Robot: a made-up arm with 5 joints.
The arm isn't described. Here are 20 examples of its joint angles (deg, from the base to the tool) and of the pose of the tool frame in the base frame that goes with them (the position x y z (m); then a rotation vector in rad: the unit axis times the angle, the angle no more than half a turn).
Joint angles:
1: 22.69 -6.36 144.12 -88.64 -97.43
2: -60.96 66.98 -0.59 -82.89 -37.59
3: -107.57 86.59 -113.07 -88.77 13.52
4: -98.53 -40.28 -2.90 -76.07 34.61
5: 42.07 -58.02 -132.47 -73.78 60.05
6: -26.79 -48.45 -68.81 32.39 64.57
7: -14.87 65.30 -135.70 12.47 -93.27
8: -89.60 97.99 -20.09 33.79 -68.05
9: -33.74 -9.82 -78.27 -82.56 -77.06
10: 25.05 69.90 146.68 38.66 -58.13
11: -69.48 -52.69 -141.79 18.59 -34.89
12: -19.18 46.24 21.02 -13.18 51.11
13: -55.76 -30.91 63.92 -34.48 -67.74
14: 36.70 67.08 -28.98 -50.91 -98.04
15: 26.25 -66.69 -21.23 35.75 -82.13
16: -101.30 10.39 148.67 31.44 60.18
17: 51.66 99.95 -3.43 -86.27 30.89
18: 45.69 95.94 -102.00 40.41 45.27
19: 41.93 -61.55 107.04 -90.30 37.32
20: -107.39 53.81 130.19 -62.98 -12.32
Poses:
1: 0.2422 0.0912 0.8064 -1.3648 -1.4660 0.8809
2: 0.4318 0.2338 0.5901 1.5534 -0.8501 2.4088
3: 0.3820 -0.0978 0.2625 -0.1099 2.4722 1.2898
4: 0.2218 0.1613 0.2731 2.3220 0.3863 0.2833
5: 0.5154 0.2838 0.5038 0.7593 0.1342 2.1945
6: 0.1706 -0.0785 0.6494 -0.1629 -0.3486 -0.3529
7: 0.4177 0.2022 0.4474 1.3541 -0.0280 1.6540
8: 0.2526 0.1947 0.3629 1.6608 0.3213 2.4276
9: 0.5537 0.1311 0.5005 -0.0934 0.3697 1.9583
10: 0.4534 0.2953 0.5166 1.9162 -1.0106 1.1634
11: 0.2642 -0.0337 0.3124 1.1844 0.1323 0.3406
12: 0.3204 -0.0908 0.4260 1.0843 0.8374 0.3886
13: 0.2540 -0.1612 0.5015 -0.4845 -2.3912 -0.3058
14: 0.3781 0.2007 0.3680 -0.4375 1.8586 2.3878
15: 0.2595 0.2602 0.7209 -0.4250 1.4264 -2.1712
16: 0.5109 0.0922 0.4578 -0.5749 1.3423 1.5730
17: 0.2615 0.3227 0.3716 2.2048 0.8421 1.3751
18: 0.1770 0.0924 0.3913 1.5913 0.0310 -0.2911
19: 0.1589 0.2303 0.7472 -0.6218 0.5144 -1.6594
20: 0.1978 0.1322 0.2688 -0.8019 -1.5298 -2.2659
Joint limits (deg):
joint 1: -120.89..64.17
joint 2: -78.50..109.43
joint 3: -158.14..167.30
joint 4: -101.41..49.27
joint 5: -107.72..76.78
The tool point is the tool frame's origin. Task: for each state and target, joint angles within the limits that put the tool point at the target. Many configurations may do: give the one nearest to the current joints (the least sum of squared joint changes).
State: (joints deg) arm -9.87 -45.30 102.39 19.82 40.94
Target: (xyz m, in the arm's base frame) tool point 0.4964 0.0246 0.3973
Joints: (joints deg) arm -25.49 -72.76 125.86 37.81 39.26
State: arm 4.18 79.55 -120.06 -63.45 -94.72
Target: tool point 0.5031 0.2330 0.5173
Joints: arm 26.30 77.25 -99.02 -42.90 -95.21
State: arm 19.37 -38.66 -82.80 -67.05 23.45
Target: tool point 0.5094 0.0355 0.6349
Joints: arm 32.46 -61.45 -76.72 -46.73 23.40
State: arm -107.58 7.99 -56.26 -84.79 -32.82
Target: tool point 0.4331 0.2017 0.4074
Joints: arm -106.72 15.55 -31.12 -60.92 -34.23
